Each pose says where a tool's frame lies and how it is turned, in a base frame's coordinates. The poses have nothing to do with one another.
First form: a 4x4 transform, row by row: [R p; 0 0 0 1], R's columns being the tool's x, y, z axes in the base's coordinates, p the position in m. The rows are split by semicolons.
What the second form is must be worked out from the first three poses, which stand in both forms.
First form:
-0.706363, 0.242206, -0.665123, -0.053; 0.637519, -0.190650, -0.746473, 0.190; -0.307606, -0.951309, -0.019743, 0.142; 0, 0, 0, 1
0.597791, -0.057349, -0.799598, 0.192; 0.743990, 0.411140, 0.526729, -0.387; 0.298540, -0.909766, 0.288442, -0.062; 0, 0, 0, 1
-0.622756, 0.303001, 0.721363, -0.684; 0.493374, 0.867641, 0.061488, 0.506; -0.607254, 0.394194, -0.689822, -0.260; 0, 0, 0, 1
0.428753, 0.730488, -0.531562, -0.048; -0.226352, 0.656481, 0.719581, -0.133; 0.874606, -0.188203, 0.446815, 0.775; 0, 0, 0, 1
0.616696, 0.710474, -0.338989, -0.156; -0.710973, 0.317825, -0.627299, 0.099; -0.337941, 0.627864, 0.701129, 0.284; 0, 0, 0, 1
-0.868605, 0.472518, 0.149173, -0.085; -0.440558, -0.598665, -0.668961, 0.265; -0.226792, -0.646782, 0.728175, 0.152; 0, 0, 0, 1
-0.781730, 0.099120, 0.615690, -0.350; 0.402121, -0.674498, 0.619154, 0.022; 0.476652, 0.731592, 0.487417, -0.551; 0, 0, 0, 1
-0.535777, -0.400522, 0.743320, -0.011; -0.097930, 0.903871, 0.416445, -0.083; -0.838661, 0.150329, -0.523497, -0.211; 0, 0, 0, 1
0.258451, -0.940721, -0.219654, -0.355; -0.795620, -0.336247, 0.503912, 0.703; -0.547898, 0.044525, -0.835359, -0.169; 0, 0, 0, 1
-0.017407, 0.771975, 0.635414, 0.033; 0.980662, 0.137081, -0.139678, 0.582; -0.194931, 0.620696, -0.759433, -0.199; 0, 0, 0, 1
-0.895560, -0.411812, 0.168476, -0.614; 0.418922, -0.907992, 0.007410, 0.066; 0.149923, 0.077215, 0.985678, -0.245; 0, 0, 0, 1
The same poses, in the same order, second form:
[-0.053, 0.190, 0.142, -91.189, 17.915, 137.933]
[0.192, -0.387, -0.062, -72.409, -17.370, 51.218]
[-0.684, 0.506, -0.260, 150.254, 37.391, 141.612]
[-0.048, -0.133, 0.775, -22.841, -60.998, -27.831]
[-0.156, 0.099, 0.284, 41.845, 19.751, -49.062]
[-0.085, 0.265, 0.152, -41.612, 13.108, -153.106]
[-0.350, 0.022, -0.551, 56.327, -28.467, 152.779]
[-0.011, -0.083, -0.211, 163.978, 56.999, -169.642]
[-0.355, 0.703, -0.169, 176.949, 33.223, -72.004]
[0.033, 0.582, -0.199, 140.740, 11.241, 91.017]
[-0.614, 0.066, -0.245, 4.479, -8.622, 154.931]

